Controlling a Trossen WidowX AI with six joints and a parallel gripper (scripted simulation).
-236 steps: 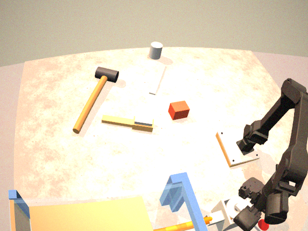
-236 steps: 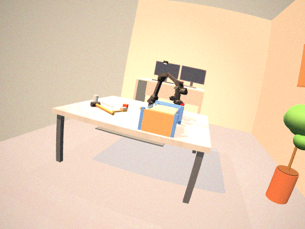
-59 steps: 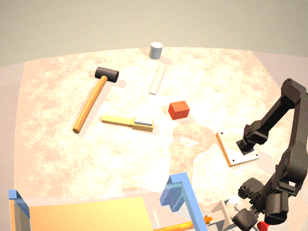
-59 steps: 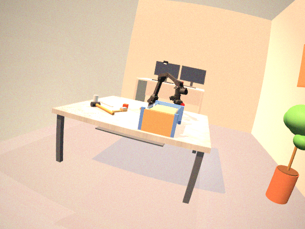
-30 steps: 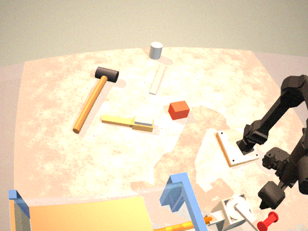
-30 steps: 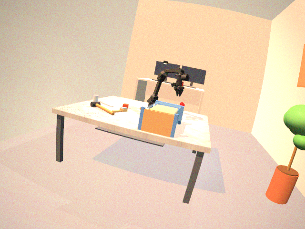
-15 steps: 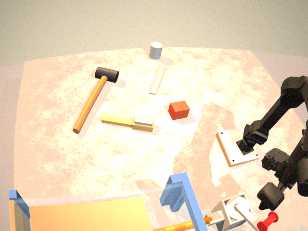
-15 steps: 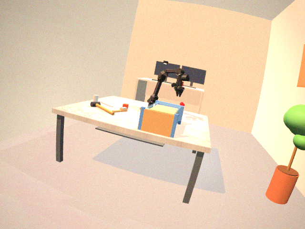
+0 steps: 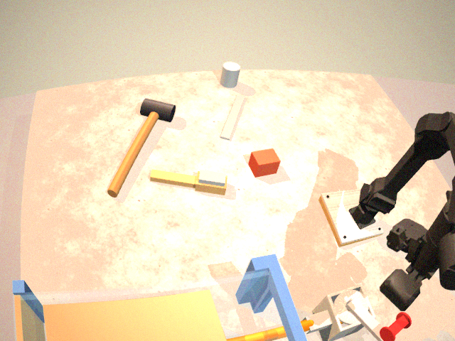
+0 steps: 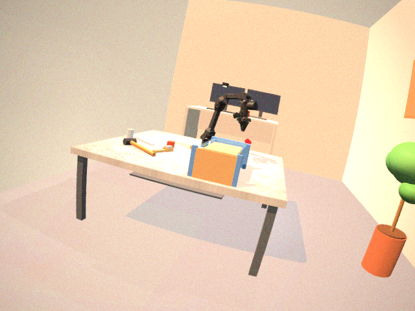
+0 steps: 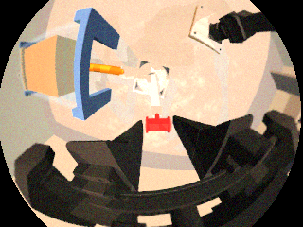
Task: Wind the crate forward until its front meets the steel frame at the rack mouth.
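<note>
Right now my gripper tip is 10 mm past the red knob, 50 mm to the right of it and 80 mm above it. The rest, counted from my gripper tip: crank handle 20 mm to the left, 110 mm below; yellow hand tool 150 mm ahead, 510 mm to the right, 200 mm below; hand winch 50 mm to the right, 180 mm below.
</note>
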